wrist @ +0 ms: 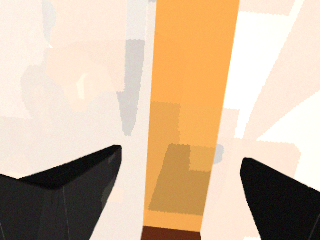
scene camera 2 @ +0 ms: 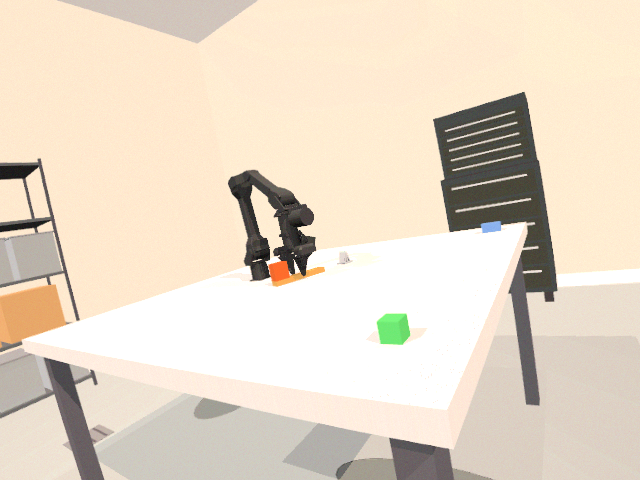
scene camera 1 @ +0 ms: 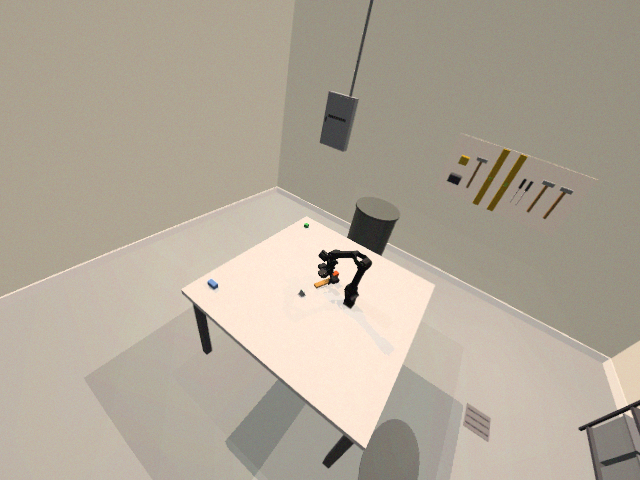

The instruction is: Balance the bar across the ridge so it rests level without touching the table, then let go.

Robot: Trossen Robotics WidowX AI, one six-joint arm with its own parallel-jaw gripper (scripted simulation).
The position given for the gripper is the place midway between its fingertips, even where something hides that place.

The gripper (scene camera 2: 298, 275) is open, with nothing in its grasp. Further things: a bar (wrist: 191, 57) and a green cube (scene camera 2: 393, 329).
The gripper shows as well in the wrist view (wrist: 180, 159). The wrist view misses the green cube: it is out of frame.
